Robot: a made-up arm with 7 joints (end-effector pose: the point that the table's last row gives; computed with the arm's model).
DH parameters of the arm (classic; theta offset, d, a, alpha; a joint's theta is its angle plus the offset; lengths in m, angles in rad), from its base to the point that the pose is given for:
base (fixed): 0 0.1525 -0.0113 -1.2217
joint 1: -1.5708 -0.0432 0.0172 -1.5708
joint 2: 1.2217 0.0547 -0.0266 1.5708
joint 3: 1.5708 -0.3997 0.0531 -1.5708
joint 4: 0 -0.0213 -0.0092 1.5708
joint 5: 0 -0.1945 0.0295 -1.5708
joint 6: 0 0.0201 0.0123 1.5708
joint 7: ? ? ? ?
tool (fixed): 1.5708 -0.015 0 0
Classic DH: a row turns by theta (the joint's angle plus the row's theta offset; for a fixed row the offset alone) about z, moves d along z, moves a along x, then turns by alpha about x.
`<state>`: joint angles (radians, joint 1 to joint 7).
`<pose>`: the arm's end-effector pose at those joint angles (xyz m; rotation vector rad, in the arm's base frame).
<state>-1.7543 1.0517 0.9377 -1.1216 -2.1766 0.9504 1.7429</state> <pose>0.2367 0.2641 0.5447 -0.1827 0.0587 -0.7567</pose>
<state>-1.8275 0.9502 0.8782 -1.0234 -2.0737 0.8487 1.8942</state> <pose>0.2712 0.2096 0.5585 0.0695 0.1265 -1.0258</pose>
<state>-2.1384 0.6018 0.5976 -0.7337 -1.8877 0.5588 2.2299</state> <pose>0.2886 -0.0356 0.6119 0.8579 0.3352 -1.7128</pose>
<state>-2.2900 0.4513 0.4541 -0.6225 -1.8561 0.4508 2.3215</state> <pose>0.2480 -0.1501 0.6197 1.1934 0.4921 -1.8745</pose>
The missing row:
joint 7: 0 0.0521 -0.0135 1.5708
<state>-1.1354 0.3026 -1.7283 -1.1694 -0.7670 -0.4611 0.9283</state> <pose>0.3863 -0.1569 -0.0818 -1.4298 -1.5482 -0.1414</pose>
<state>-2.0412 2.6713 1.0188 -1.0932 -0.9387 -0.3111 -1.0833</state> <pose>-0.4846 0.1510 0.1634 -2.0354 -0.2297 0.4419</pose>
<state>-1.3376 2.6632 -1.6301 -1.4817 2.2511 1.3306 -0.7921</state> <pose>-0.1972 0.4119 0.4136 1.0986 -1.4707 1.5673</pose>
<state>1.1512 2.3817 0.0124 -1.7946 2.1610 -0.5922 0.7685</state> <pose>0.2630 0.3473 0.1000 0.9245 -1.2305 2.5349</pose>
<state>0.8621 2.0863 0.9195 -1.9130 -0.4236 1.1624 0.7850</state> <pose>0.2803 0.1971 0.2180 -0.4394 2.3995 -0.0542</pose>
